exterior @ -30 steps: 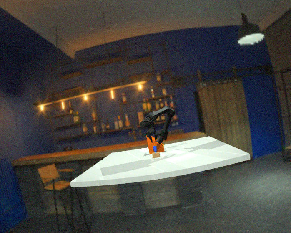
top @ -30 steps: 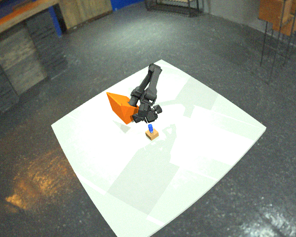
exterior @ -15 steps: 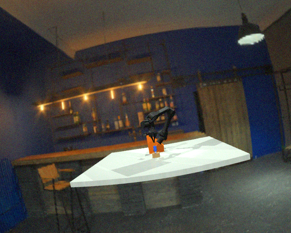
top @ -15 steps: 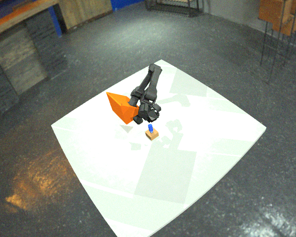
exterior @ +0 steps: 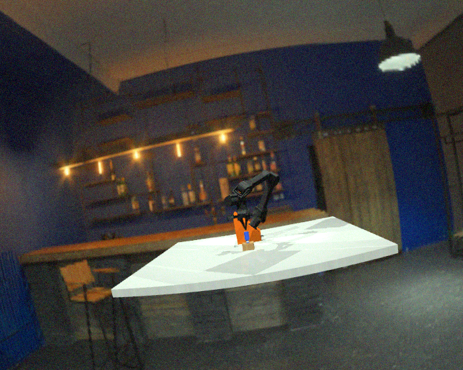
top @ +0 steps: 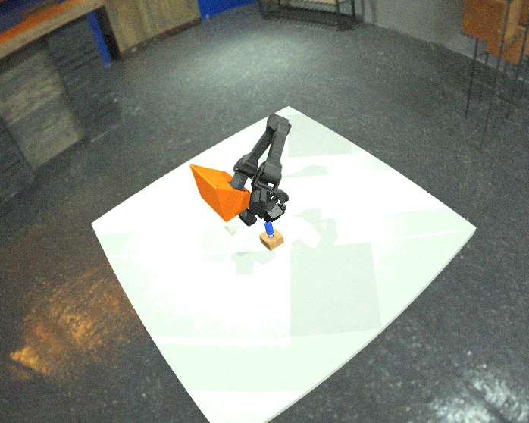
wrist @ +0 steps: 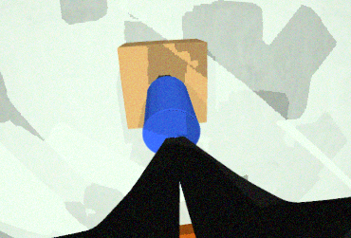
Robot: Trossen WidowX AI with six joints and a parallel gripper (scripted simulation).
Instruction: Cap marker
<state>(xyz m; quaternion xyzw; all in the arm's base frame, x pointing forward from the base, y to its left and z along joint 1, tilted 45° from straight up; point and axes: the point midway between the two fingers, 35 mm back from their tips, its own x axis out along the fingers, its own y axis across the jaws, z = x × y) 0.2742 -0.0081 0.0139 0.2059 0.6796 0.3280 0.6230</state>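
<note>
My gripper tip is 30 mm above the blue cap.
</note>
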